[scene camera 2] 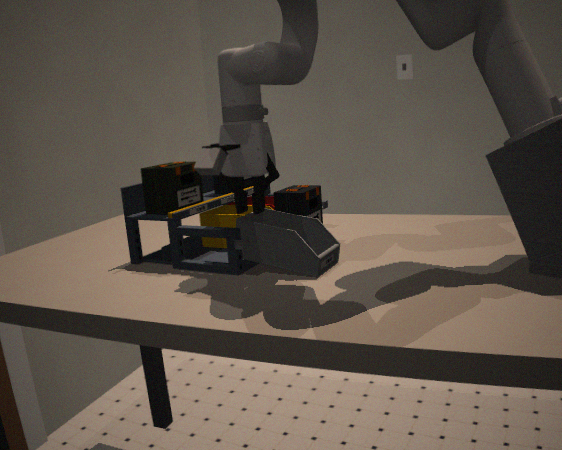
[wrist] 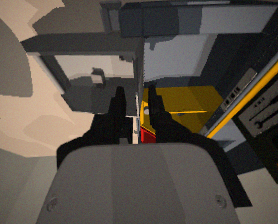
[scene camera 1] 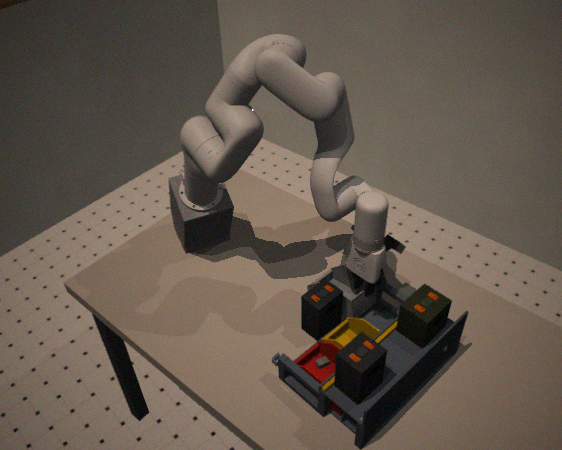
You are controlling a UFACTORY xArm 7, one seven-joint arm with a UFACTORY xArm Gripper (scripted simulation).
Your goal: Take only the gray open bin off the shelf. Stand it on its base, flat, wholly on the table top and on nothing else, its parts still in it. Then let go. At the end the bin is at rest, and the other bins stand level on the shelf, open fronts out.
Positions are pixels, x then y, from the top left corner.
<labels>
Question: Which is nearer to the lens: the gray bin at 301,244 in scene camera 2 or the yellow bin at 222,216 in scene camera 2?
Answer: The gray bin.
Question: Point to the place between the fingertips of my gripper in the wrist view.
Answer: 136,94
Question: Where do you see a red bin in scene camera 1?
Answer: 320,349
</labels>
